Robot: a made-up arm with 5 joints.
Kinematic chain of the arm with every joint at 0, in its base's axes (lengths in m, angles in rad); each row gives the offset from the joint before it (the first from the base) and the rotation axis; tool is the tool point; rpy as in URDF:
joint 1: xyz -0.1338 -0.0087 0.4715 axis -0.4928 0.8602 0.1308
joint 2: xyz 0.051 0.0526 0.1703 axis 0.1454 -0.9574 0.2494
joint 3: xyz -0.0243 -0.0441 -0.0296 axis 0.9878 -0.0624 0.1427
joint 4: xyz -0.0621 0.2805 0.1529 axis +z
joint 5: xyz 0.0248 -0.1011 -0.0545 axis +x
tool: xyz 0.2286 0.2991 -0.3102 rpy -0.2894 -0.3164 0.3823
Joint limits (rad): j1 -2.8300..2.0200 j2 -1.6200..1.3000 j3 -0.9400..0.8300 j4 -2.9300..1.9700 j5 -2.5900..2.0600
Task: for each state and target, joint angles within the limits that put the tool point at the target. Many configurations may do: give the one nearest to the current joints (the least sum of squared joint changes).
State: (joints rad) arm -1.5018 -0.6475 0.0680 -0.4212 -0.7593
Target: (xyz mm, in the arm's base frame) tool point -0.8 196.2 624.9
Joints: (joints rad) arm -1.5683 -0.5286 0.1664 -0.3121 -0.5902
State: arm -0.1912 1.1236 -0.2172 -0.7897 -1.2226
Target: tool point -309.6 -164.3 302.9
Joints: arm 0.0424 0.4703 -0.2178 -1.1664 -1.5668
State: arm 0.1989 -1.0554 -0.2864 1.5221 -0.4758
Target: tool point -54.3 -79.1 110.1
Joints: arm 0.0063 -0.4986 -0.7868 0.9157 -1.1820
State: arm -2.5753 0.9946 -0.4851 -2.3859 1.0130
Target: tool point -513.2 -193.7 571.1
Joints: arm -1.8688 0.7062 -0.6526 -1.6016 0.8949
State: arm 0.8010 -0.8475 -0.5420 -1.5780 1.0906
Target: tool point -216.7 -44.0 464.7
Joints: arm 0.8138 -1.3268 -0.1218 -1.4286 0.2393
